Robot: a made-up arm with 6 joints. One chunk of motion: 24 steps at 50 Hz.
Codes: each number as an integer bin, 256 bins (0 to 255) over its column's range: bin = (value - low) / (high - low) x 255, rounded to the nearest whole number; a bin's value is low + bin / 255 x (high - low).
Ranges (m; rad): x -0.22..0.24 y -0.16..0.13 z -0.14..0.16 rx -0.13..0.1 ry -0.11..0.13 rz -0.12..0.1
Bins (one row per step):
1: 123 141 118 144 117 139
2: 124 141 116 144 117 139
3: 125 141 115 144 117 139
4: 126 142 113 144 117 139
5: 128 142 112 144 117 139
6: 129 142 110 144 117 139
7: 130 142 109 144 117 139
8: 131 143 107 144 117 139
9: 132 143 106 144 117 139
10: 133 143 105 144 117 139
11: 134 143 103 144 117 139
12: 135 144 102 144 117 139
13: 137 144 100 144 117 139
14: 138 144 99 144 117 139
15: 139 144 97 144 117 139
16: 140 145 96 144 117 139
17: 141 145 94 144 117 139
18: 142 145 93 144 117 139
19: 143 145 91 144 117 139
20: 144 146 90 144 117 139
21: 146 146 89 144 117 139
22: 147 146 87 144 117 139
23: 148 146 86 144 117 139
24: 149 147 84 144 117 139
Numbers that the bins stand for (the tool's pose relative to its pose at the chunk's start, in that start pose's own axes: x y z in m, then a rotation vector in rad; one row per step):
1: 0.0019 0.0004 -0.0012 -0.0001 0.0001 -0.0001
2: 0.0037 0.0004 -0.0035 -0.0001 0.0001 -0.0001
3: 0.0055 0.0004 -0.0047 -0.0001 0.0001 -0.0001
4: 0.0073 0.0015 -0.0071 -0.0001 0.0001 -0.0001
5: 0.0109 0.0015 -0.0082 -0.0001 0.0001 -0.0001
6: 0.0127 0.0015 -0.0106 -0.0001 0.0001 -0.0001
7: 0.0145 0.0015 -0.0118 -0.0001 0.0001 -0.0001
8: 0.0163 0.0026 -0.0141 -0.0001 0.0001 -0.0001
9: 0.0181 0.0026 -0.0153 -0.0001 0.0001 -0.0001
10: 0.0199 0.0026 -0.0165 -0.0001 0.0001 -0.0001
11: 0.0217 0.0026 -0.0188 -0.0001 0.0001 -0.0001
12: 0.0235 0.0038 -0.0200 -0.0001 0.0001 -0.0001
13: 0.0271 0.0038 -0.0224 -0.0001 0.0001 -0.0001
14: 0.0289 0.0038 -0.0235 -0.0001 0.0001 -0.0001
15: 0.0307 0.0038 -0.0259 -0.0001 0.0001 -0.0001
16: 0.0325 0.0049 -0.0271 -0.0001 0.0001 -0.0001
17: 0.0344 0.0049 -0.0294 -0.0001 0.0001 -0.0001
18: 0.0362 0.0049 -0.0306 -0.0001 0.0001 -0.0001
19: 0.0380 0.0049 -0.0329 -0.0001 0.0001 -0.0001
20: 0.0398 0.0060 -0.0341 -0.0001 0.0001 -0.0001
21: 0.0434 0.0060 -0.0353 -0.0001 0.0001 -0.0001
22: 0.0452 0.0060 -0.0376 -0.0001 0.0001 -0.0001
23: 0.0470 0.0060 -0.0388 -0.0001 0.0001 -0.0001
24: 0.0488 0.0072 -0.0412 -0.0001 0.0001 -0.0001

